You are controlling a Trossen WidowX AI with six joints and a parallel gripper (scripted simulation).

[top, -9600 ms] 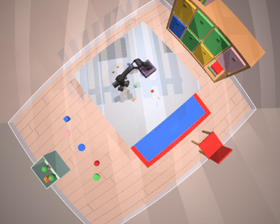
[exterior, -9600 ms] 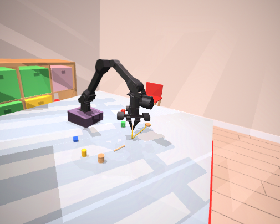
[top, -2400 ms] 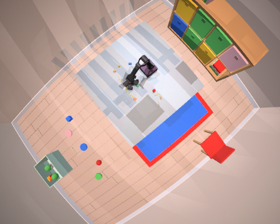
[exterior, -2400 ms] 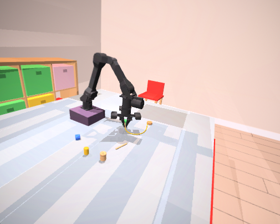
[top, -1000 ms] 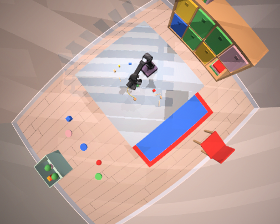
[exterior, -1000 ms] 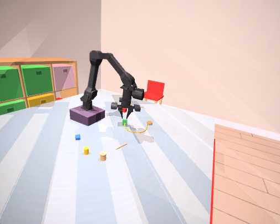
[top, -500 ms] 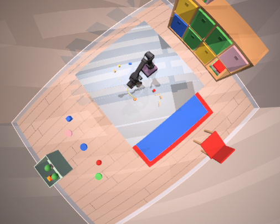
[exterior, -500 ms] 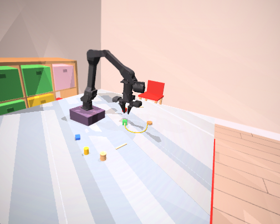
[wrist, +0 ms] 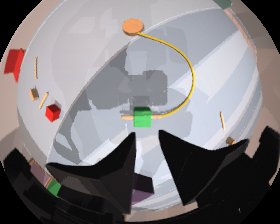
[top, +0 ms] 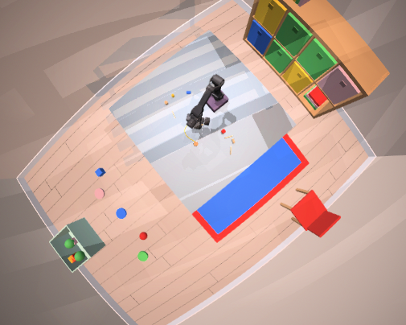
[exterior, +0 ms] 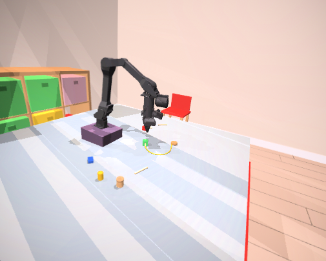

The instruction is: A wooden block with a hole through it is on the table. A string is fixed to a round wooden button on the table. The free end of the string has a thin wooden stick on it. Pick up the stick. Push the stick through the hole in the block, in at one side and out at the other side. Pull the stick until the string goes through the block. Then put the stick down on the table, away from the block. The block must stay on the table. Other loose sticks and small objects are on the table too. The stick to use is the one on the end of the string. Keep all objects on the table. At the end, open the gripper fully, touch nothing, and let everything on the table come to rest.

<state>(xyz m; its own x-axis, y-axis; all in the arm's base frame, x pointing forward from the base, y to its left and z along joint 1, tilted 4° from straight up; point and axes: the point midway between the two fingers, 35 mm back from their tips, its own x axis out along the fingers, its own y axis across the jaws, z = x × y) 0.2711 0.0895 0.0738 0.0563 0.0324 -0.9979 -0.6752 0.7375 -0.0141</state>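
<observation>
The green block lies 70 mm below my gripper tip. The rest, counted from my gripper tip: round wooden button: 130 mm to the left, 120 mm ahead, 80 mm below; blue cube: 310 mm to the right, 100 mm behind, 80 mm below; red cube: 180 mm to the left, 140 mm behind, 70 mm below.
</observation>
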